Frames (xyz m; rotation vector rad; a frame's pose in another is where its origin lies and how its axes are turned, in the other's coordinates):
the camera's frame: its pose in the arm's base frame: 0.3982 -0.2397 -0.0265 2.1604 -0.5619 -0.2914
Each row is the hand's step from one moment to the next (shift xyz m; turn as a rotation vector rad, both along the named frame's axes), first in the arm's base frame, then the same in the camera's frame.
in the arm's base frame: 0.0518 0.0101 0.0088 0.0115 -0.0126 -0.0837
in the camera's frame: 0.0401 -0.0133 -0.0328 0.0169 -0.0635 0.0546
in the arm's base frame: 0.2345 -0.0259 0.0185 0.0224 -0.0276 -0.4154
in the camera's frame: 0.2169 -0.0395 -0.0861 0.0365 -0.3237 0.2603
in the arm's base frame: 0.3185 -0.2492 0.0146 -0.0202 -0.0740 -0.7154
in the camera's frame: 0.3997 0.0509 0.0377 0.0247 -0.5264 0.4899
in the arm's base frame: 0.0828 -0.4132 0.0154 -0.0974 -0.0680 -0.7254
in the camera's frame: 0.2748 0.2063 0.2444 -0.0454 -0.5152 0.5223
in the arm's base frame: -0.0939 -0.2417 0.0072 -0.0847 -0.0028 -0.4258
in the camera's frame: 0.0368 0.1605 0.2005 -0.0689 -0.3140 0.2918
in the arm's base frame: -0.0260 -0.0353 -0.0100 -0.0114 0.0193 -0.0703
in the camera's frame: -0.0052 0.0182 0.0408 -0.0188 -0.0630 0.0334
